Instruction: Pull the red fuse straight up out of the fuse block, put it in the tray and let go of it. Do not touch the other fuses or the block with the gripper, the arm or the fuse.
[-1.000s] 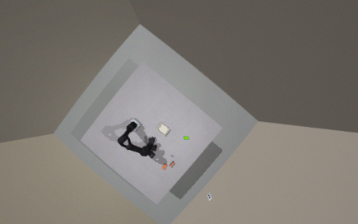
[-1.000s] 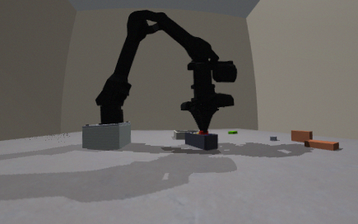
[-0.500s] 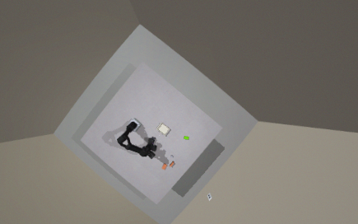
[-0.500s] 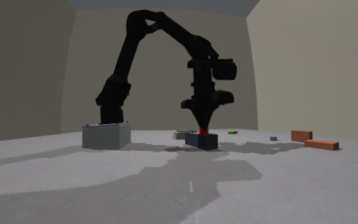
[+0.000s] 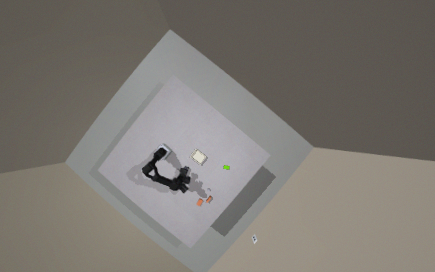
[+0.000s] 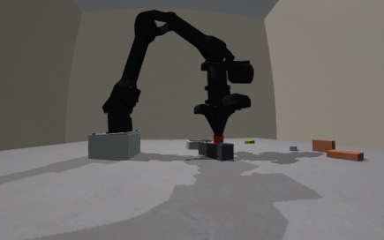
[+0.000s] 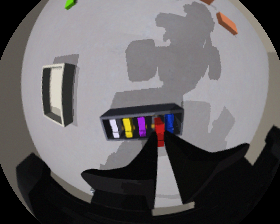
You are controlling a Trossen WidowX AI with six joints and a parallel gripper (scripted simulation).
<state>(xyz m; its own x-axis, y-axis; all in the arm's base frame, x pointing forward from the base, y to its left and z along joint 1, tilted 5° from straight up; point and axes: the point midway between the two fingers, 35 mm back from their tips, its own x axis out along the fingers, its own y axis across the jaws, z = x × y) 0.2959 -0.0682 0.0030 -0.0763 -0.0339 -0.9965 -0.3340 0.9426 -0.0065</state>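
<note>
Now: the pale tray 230 mm to the left of my gripper tip and 60 mm below it. The rest, counted from my gripper tip: red fuse (10 mm below).
</note>
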